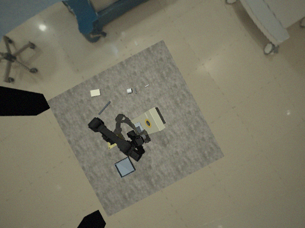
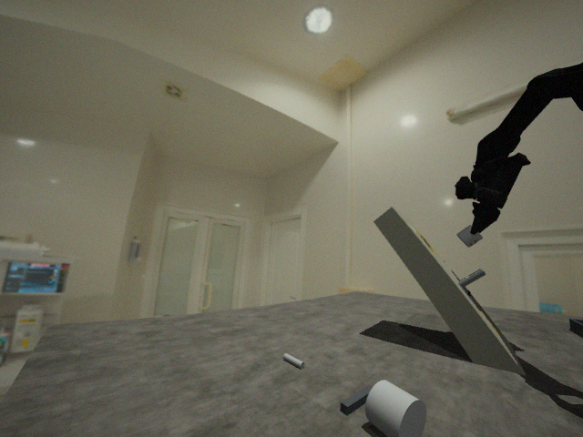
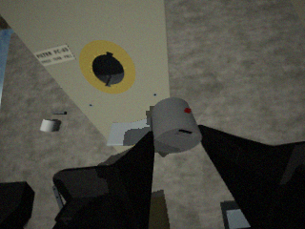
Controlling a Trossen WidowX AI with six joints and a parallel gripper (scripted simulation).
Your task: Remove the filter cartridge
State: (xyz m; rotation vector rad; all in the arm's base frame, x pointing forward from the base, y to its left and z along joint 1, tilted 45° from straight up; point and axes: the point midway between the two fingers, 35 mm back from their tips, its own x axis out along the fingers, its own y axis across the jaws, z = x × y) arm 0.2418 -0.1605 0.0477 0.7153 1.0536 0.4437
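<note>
Right now the blue-grey tray is 31 cm behind my gripper tip, 21 cm to the right of it and 25 cm below it. The rest, counted from my gripper tip: round filter cartridge: right at my gripper tip; then white pin: 25 cm ahead, 40 cm to the left, 25 cm below; then service panel: 7 cm ahead, 8 cm to the left, 11 cm below.
</note>
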